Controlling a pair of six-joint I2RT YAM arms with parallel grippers.
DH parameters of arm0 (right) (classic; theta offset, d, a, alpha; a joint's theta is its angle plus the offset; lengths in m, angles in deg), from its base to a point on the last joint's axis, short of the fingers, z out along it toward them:
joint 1: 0 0.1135 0.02 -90
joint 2: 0 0 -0.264 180
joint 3: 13.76 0 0.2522 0
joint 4: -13.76 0 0.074 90
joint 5: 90 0 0 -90
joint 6: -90 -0.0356 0 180
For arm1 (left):
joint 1: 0 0.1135 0.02 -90
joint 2: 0 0 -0.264 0
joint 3: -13.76 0 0.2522 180
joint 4: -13.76 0 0.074 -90
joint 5: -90 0 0 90
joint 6: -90 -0.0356 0 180
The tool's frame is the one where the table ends.
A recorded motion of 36 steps. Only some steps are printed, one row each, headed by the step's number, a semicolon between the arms.
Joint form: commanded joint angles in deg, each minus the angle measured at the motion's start. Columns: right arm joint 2, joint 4, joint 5, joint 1, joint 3, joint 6; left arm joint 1, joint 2, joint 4, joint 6, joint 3, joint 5.
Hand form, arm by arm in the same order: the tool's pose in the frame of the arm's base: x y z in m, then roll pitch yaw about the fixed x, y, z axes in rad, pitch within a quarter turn. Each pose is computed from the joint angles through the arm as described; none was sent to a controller.
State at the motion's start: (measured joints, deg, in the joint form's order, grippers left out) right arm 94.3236 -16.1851 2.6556 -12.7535 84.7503 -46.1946; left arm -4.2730 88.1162 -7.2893 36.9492 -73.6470 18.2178
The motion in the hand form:
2: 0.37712 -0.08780 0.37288 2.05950 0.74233 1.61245; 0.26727 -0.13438 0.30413 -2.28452 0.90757 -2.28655
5: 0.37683 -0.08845 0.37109 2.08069 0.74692 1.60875; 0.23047 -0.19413 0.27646 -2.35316 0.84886 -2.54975
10: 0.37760 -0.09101 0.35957 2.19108 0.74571 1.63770; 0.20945 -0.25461 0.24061 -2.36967 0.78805 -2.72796
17: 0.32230 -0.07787 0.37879 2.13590 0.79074 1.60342; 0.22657 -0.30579 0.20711 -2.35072 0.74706 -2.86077
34: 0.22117 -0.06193 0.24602 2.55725 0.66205 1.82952; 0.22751 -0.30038 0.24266 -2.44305 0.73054 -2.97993
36: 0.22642 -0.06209 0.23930 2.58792 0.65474 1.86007; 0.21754 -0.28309 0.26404 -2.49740 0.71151 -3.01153
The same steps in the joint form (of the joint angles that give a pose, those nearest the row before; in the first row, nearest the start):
2: -1.16 1.95 1.74 0.05 2.35 0.67; -24.80 -13.40 -0.36 3.03 16.76 2.17
5: -1.07 1.25 2.88 0.05 2.35 0.76; -38.18 -11.48 0.52 6.27 20.03 2.09
10: -0.10 -2.44 5.69 -0.04 2.53 0.84; -48.32 -2.71 6.83 9.55 20.12 0.94
17: -12.47 -2.89 6.40 0.14 -6.25 2.60; -50.35 10.84 14.93 8.23 14.24 -5.73
34: -31.84 -5.53 7.89 -1.26 -42.56 1.54; -49.47 7.45 1.96 5.33 8.08 -8.81
36: -29.91 -4.82 7.80 -1.00 -42.65 2.07; -49.12 2.52 -6.20 5.15 7.38 -8.81

